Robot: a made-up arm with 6 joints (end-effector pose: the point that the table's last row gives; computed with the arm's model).
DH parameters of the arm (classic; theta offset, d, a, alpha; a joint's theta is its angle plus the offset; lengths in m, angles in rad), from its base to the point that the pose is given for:
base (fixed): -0.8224 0 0.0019 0
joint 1: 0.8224 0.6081 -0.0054 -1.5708
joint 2: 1.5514 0 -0.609 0
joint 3: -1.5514 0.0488 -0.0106 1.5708
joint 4: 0 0.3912 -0.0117 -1.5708
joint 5: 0 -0.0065 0.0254 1.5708
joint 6: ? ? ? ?
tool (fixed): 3.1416 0.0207 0 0
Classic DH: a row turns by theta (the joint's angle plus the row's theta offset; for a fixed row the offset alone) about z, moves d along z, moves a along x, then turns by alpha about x.
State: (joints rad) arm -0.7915 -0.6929 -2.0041 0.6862 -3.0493 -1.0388
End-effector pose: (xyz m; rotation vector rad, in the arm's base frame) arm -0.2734 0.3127 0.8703 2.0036 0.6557 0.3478
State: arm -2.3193 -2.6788 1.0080 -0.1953 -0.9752 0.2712
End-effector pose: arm 0.5823 0.4881 -0.1831 -0.0689 1.7402 -1.5654
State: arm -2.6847 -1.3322 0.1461 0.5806 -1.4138 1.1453
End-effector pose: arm 0.9152 0.5433 0.7275 -0.4997 -2.4722 0.9756
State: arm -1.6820 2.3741 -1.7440 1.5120 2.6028 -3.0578
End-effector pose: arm 0.0419 -0.5596 0.3181 0.9700 2.5885 -1.3380
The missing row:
joint 6: 0 0.2101 -0.0207 -1.5708
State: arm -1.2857 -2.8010 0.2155 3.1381 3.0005 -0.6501
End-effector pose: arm -0.0541 0.2810 -0.1266 1.2026 -0.8416 -2.0579
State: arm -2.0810 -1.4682 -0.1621 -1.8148 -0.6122 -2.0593
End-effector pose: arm 0.7075 0.9852 0.6362 -1.2092 -2.0548 -0.6556
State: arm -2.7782 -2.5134 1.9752 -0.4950 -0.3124 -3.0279
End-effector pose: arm 0.6763 0.2110 0.6037 -0.8076 -1.9031 -1.6072
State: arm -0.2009 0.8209 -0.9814 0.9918 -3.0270 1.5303
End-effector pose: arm 0.3864 -0.0785 1.2107 -1.5676 0.4988 -0.6807
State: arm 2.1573 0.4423 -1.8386 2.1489 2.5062 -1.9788
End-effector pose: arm -0.1129 -0.0204 1.1446 -0.8324 0.3999 0.9130
